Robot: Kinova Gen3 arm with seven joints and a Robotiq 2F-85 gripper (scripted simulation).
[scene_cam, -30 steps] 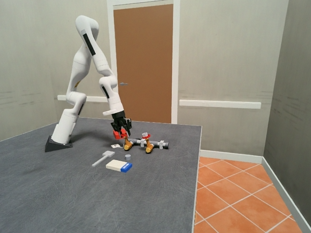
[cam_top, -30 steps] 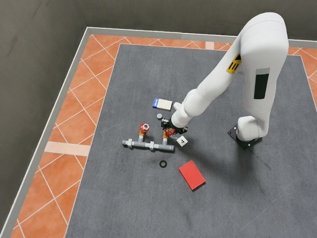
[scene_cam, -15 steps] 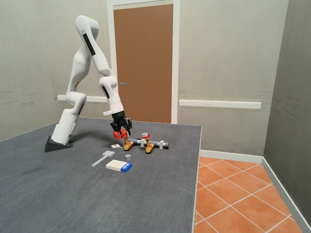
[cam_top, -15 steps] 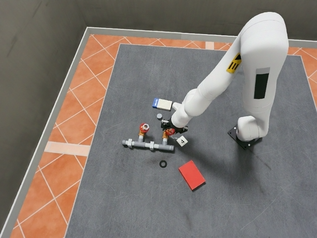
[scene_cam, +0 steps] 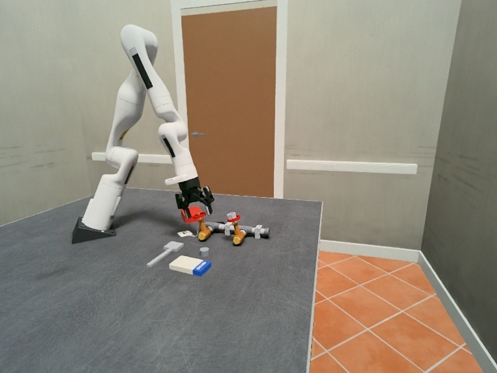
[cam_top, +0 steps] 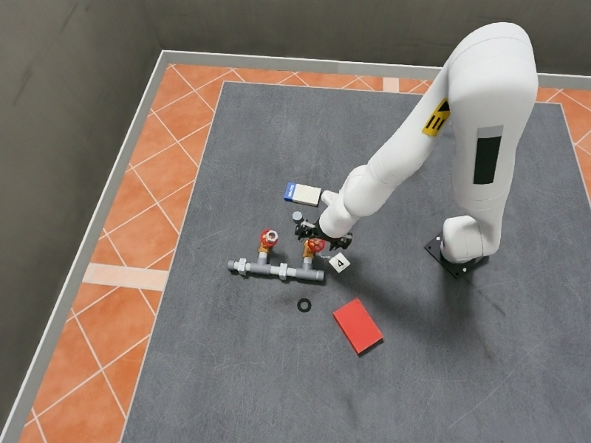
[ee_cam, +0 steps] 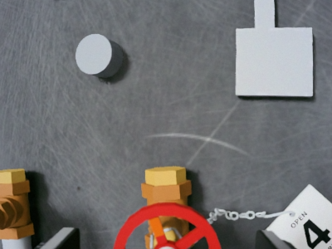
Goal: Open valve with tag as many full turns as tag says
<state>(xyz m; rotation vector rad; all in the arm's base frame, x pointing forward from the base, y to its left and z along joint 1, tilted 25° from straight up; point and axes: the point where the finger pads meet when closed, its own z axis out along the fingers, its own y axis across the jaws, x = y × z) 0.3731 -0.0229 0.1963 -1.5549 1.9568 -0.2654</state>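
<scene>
My hand is 7 cm past the white tag, 2 cm to the right of it and 9 cm above it. Round my hand: grey paddle 6 cm behind, 13 cm to the right, 9 cm below; blue box 5 cm ahead, 21 cm to the right, 8 cm below; red block 12 cm behind, 20 cm to the left, 8 cm below.
</scene>
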